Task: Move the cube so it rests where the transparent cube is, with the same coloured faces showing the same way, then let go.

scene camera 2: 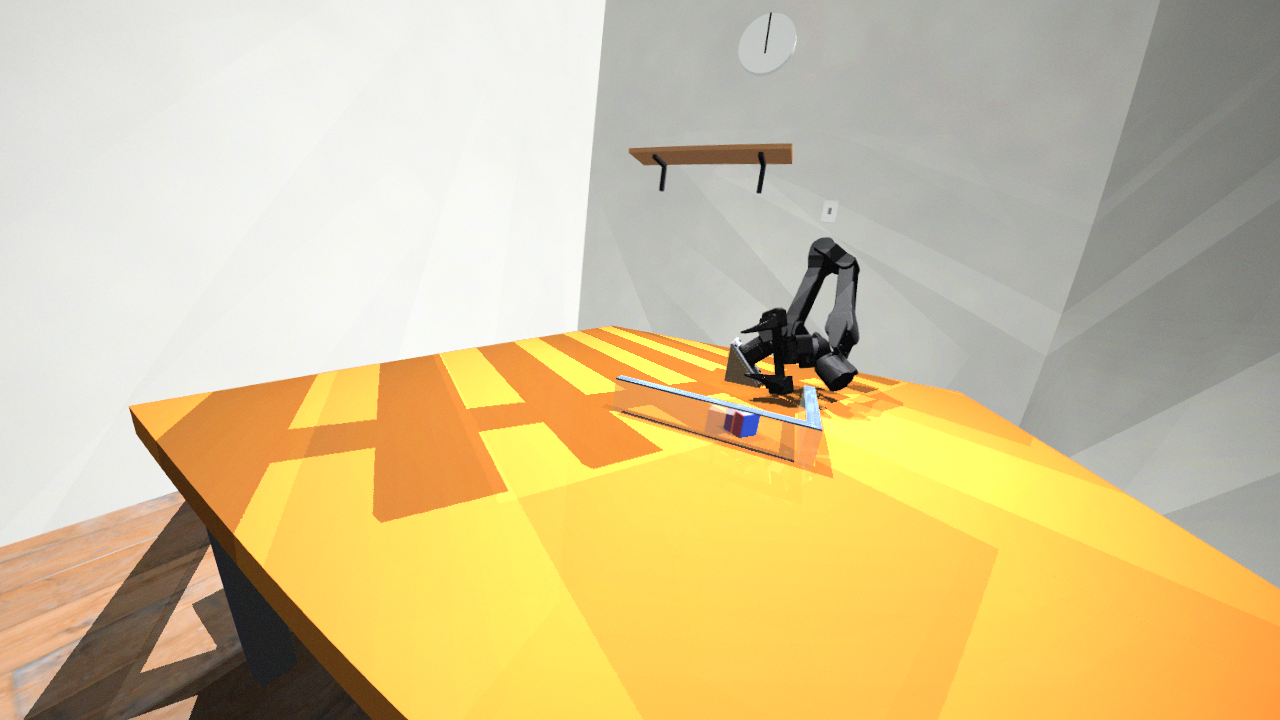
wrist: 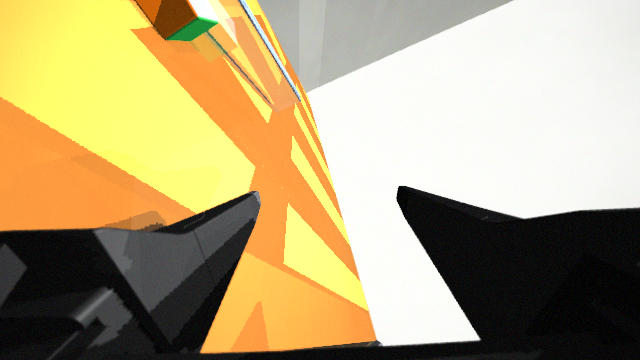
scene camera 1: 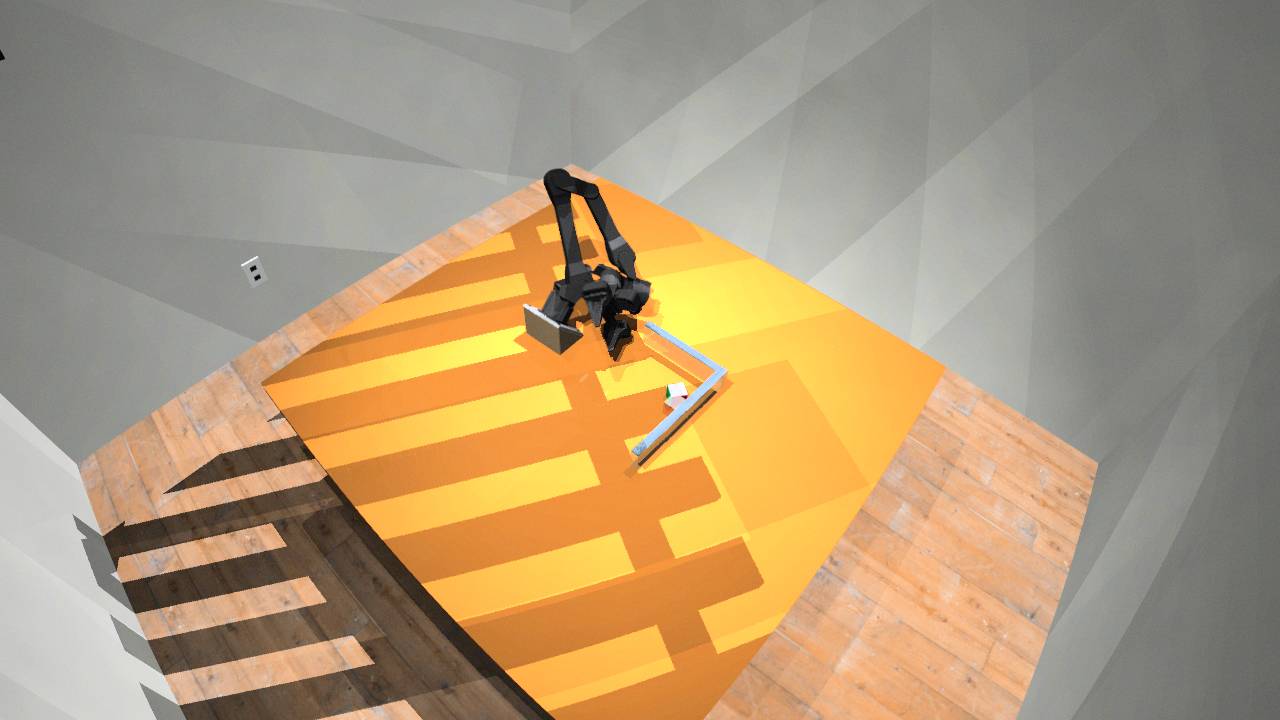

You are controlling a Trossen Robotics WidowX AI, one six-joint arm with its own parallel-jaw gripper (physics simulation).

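The cube rests on the table inside the corner of a clear L-shaped wall. It shows white on top and green at the side in scene camera 1, blue and red in scene camera 2, and orange, green and white in the wrist view. The pale transparent cube stands close beside it; in scene camera 1 I cannot make it out clearly. My gripper is open and empty, apart from the cube, on the robot's side of it, with one finger above the other.
The clear wall with blue top edges runs along two sides of the cubes. A tilted grey panel stands beside my arm. All stand on the orange table.
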